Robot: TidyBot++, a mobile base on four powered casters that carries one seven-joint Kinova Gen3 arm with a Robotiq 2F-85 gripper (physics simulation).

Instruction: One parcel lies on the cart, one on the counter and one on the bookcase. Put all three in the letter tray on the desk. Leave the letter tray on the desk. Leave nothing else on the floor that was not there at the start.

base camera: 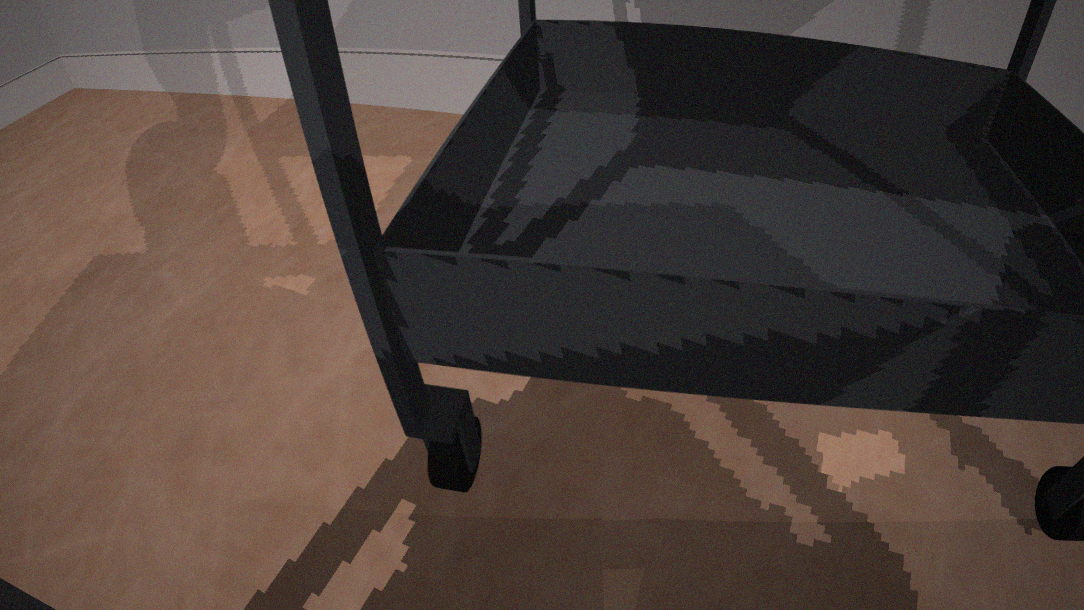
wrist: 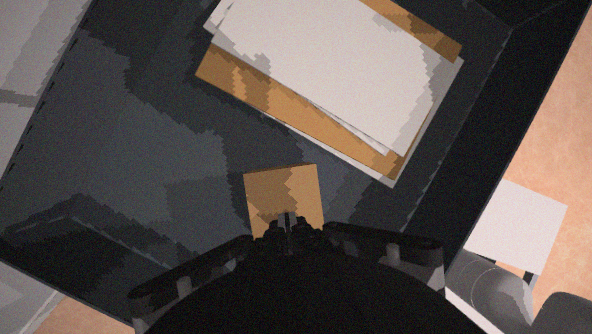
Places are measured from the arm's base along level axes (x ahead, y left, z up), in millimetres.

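Pixels of known places: gripper, fingertip midpoint: [wrist: 288,224].
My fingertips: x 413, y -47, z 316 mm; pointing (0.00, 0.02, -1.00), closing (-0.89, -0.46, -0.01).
Note:
For each thing: its top centre in the pictures, then the offset to it from my fingertips. "spot": a spot on its surface instead.
- small tan box-shaped parcel, top centre: [wrist: 287,222] 0 mm up, 1 mm ahead, 1 mm right
- caster, surface spot: [base camera: 453,455] spot: 667 mm down, 112 mm back, 130 mm left
A small tan box-shaped parcel [wrist: 282,192] lies in the dark tray of the cart [base camera: 644,333] [wrist: 135,165], at the lower middle of the wrist view. My gripper [wrist: 288,224] is shut, its fingertips together with nothing between them. The tips stand in front of the parcel's near part in the wrist view and hide some of it; the parcel shows on both sides of them. How high the tips are above it, or whether they touch it, I cannot tell. The counter, bookcase, desk, letter tray and other parcels do not show.
A loose stack of white sheets [wrist: 335,65] and brown envelopes lies in the same tray, beyond the parcel. In the base view the cart's lower tray, a corner post [base camera: 325,151] and a caster [base camera: 453,455] stand close ahead. A wall [base camera: 189,30] stands behind.

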